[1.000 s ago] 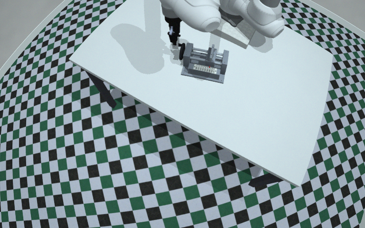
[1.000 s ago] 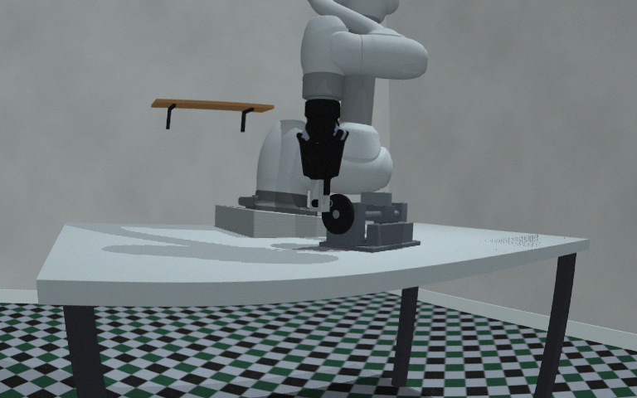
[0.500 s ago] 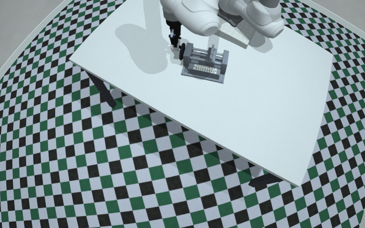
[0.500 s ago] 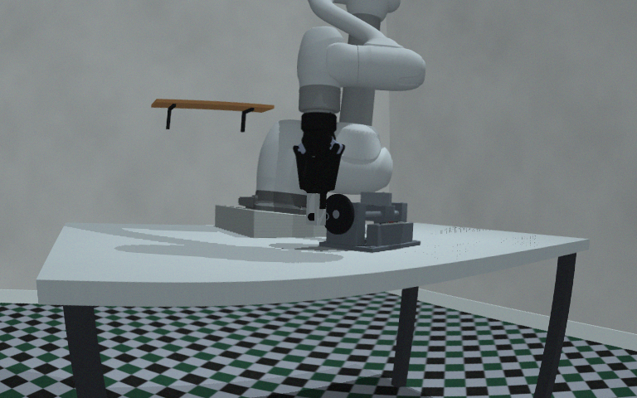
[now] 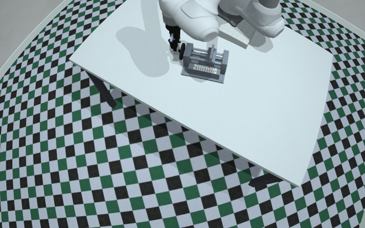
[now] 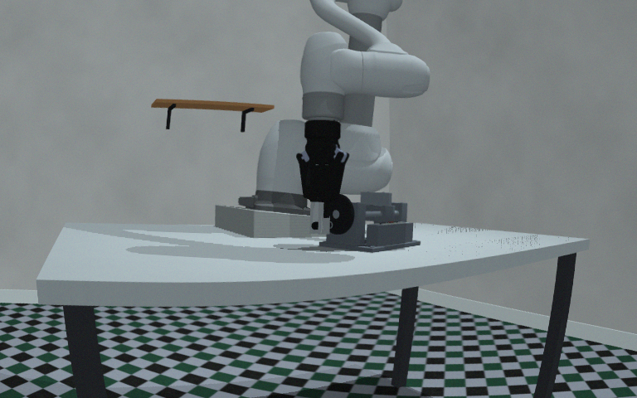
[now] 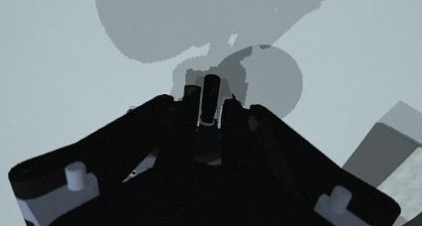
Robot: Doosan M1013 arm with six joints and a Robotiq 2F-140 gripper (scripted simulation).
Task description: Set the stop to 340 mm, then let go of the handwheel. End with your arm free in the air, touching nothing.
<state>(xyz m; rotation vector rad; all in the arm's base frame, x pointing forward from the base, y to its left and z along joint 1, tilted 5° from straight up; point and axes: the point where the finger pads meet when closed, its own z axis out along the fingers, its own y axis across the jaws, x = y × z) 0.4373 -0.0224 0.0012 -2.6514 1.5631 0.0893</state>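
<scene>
The black handwheel is 1 cm behind my hand, 2 cm to the left of it and 1 cm below it. The rest, counted from my hand: sliding stop block 6 cm behind, 16 cm to the left, 2 cm above.
</scene>
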